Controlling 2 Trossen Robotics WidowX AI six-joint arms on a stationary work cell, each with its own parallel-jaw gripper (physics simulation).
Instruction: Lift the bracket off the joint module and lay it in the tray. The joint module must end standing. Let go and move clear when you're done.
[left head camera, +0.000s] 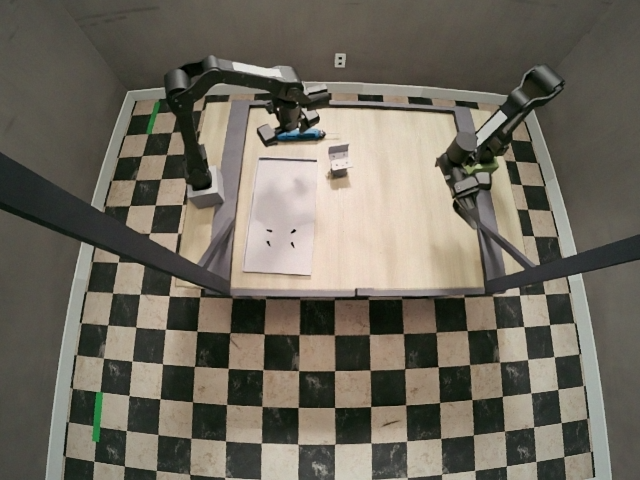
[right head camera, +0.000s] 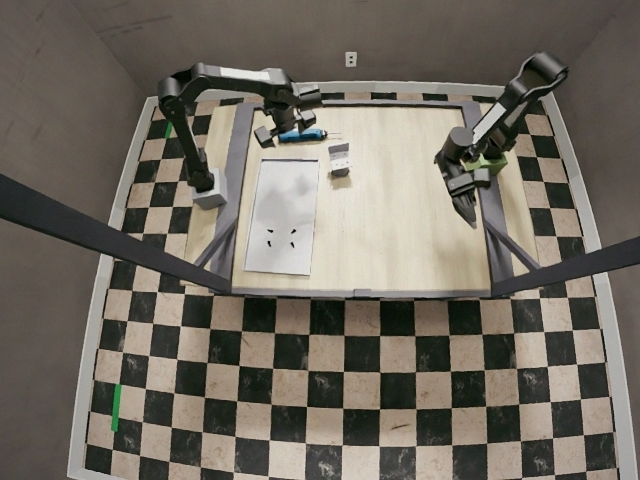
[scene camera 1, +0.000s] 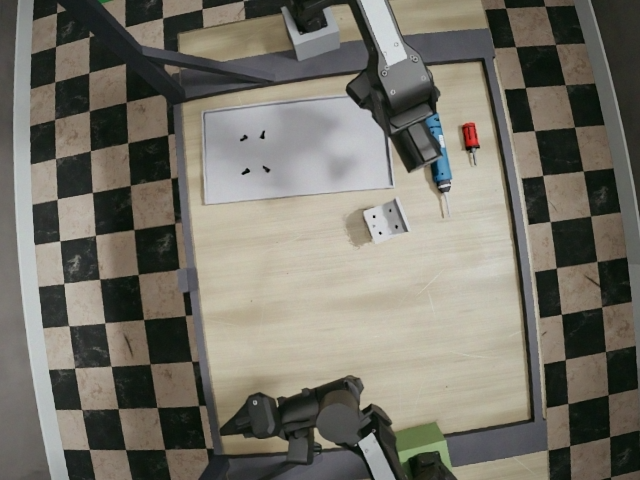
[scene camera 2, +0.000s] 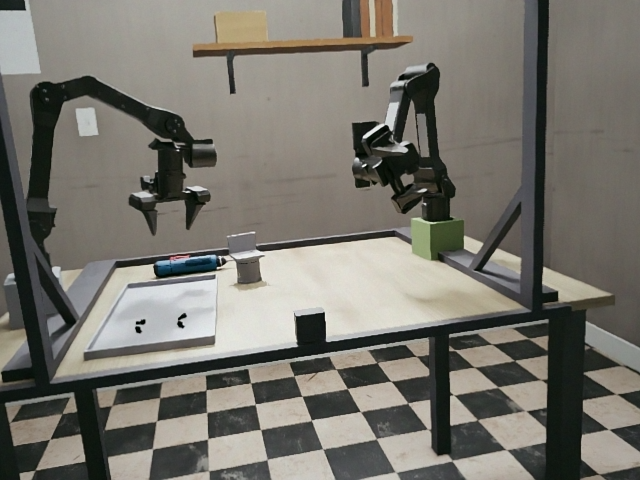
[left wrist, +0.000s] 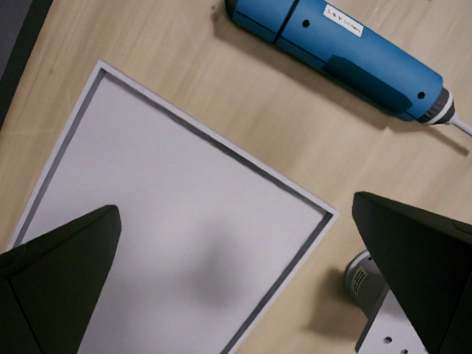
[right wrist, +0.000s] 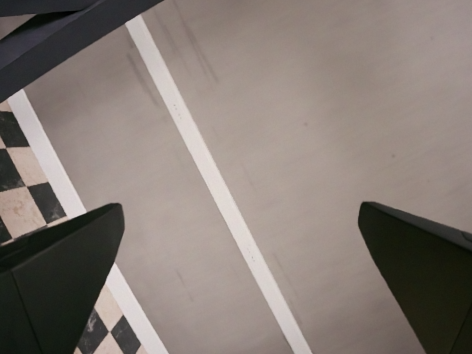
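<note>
The light grey L-shaped bracket (left head camera: 340, 163) (scene camera 1: 381, 225) (scene camera 2: 241, 242) (left wrist: 379, 327) sits on top of the joint module (left head camera: 338, 173) (scene camera 2: 249, 271) (left wrist: 361, 287), its flange pointing up. The module, a short grey cylinder, stands upright on the table; scene camera 1 hides it under the bracket. The shallow grey tray (left head camera: 305, 258) (scene camera 1: 310, 180) (scene camera 2: 178, 297) (left wrist: 165, 165) lies left of them in the left head camera. My left gripper (scene camera 2: 170, 231) (left wrist: 238, 209) is open and empty, pointing down high above the tray's back end. My right gripper (left head camera: 469, 217) (right wrist: 243, 214) is open and empty, raised over the right side.
Several black screws (left head camera: 293, 244) (scene camera 1: 266, 168) lie in the tray's front half. A blue power screwdriver (left head camera: 305, 134) (scene camera 1: 442, 165) (scene camera 2: 186, 265) (left wrist: 375, 70) lies behind tray and module, with a red tool (scene camera 1: 470, 135) beyond it. A dark frame (scene camera 1: 523, 310) edges the table.
</note>
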